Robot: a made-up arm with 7 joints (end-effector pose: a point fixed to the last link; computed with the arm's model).
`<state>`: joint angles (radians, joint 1 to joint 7).
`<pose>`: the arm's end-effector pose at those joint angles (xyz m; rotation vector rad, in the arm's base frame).
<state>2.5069 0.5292 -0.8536 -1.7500 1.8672 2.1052 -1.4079</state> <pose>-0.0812 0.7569 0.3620 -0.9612 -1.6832 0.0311</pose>
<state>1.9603 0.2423 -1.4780 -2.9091 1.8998 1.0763 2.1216</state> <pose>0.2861 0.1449 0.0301 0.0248 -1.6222 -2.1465</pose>
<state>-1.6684 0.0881 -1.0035 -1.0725 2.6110 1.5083 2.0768</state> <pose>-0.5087 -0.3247 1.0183 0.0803 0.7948 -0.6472</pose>
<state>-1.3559 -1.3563 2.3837 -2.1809 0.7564 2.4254 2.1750</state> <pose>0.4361 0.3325 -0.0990 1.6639 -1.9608 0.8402</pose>
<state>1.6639 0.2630 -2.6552 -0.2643 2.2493 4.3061 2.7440</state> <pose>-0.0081 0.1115 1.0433 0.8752 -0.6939 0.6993</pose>
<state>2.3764 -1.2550 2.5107 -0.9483 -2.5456 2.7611 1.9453</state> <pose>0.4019 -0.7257 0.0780 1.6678 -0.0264 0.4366</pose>
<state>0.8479 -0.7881 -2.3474 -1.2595 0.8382 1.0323 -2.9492</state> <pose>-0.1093 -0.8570 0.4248 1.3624 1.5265 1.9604</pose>
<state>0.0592 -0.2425 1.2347 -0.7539 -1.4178 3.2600 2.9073</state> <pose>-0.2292 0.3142 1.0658 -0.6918 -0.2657 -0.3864</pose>
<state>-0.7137 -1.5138 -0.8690 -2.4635 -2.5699 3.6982 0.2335</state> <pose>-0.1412 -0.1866 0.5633 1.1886 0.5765 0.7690</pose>
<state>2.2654 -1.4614 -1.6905 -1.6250 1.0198 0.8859 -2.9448</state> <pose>0.7643 0.1444 0.3187 0.7927 -0.5153 -1.8107</pose>
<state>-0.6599 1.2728 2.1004 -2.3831 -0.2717 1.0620 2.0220</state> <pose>0.1633 0.4590 0.5064 2.4750 0.0630 -0.6545</pose>
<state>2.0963 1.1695 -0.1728 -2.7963 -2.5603 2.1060 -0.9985</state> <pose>0.0623 -0.0674 -0.0979 -2.5037 0.5887 -0.5634</pose>
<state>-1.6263 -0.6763 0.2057 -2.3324 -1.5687 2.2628 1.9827</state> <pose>0.1733 -0.4427 0.6304 0.4225 -1.5375 0.8305</pose>
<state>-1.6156 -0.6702 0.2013 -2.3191 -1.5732 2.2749 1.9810</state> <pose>0.1775 -0.4415 0.6362 0.4361 -1.5328 0.8504</pose>
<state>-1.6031 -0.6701 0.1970 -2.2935 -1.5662 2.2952 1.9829</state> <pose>0.1841 -0.4361 0.6531 0.4391 -1.5321 0.8972</pose>
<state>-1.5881 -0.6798 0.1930 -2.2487 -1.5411 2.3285 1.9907</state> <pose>0.1941 -0.4224 0.6872 0.4257 -1.5357 0.9877</pose>
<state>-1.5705 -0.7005 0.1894 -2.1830 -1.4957 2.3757 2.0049</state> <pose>0.2066 -0.3959 0.7395 0.3952 -1.5398 1.1283</pose>
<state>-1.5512 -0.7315 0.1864 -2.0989 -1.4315 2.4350 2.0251</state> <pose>0.2193 -0.3523 0.8057 0.3510 -1.5363 1.3173</pose>
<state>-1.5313 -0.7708 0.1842 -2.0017 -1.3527 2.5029 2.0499</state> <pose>0.2289 -0.2889 0.8777 0.2994 -1.5153 1.5458</pose>
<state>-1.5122 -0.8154 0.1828 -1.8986 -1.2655 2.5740 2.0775</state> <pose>0.2327 -0.2077 0.9458 0.2473 -1.4691 1.7973</pose>
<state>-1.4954 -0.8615 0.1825 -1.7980 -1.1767 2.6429 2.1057</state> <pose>0.2297 -0.1161 1.0010 0.2017 -1.3968 2.0503</pose>
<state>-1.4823 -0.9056 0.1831 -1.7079 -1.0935 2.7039 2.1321</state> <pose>0.2212 -0.0250 1.0389 0.1665 -1.3057 2.2814</pose>
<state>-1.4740 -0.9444 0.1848 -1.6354 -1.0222 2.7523 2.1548</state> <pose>0.2106 0.0545 1.0602 0.1426 -1.2115 2.4709</pose>
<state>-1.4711 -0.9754 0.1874 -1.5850 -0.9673 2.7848 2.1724</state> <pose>0.2018 0.1142 1.0693 0.1272 -1.1335 2.6064</pose>
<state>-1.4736 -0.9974 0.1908 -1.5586 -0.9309 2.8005 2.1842</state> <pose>0.1973 0.1501 1.0715 0.1165 -1.0864 2.6842</pose>
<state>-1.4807 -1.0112 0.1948 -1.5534 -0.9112 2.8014 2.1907</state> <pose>0.1977 0.1645 1.0707 0.1070 -1.0736 2.7117</pose>
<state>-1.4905 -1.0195 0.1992 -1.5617 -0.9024 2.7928 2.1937</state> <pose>0.2013 0.1647 1.0689 0.0973 -1.0843 2.7070</pose>
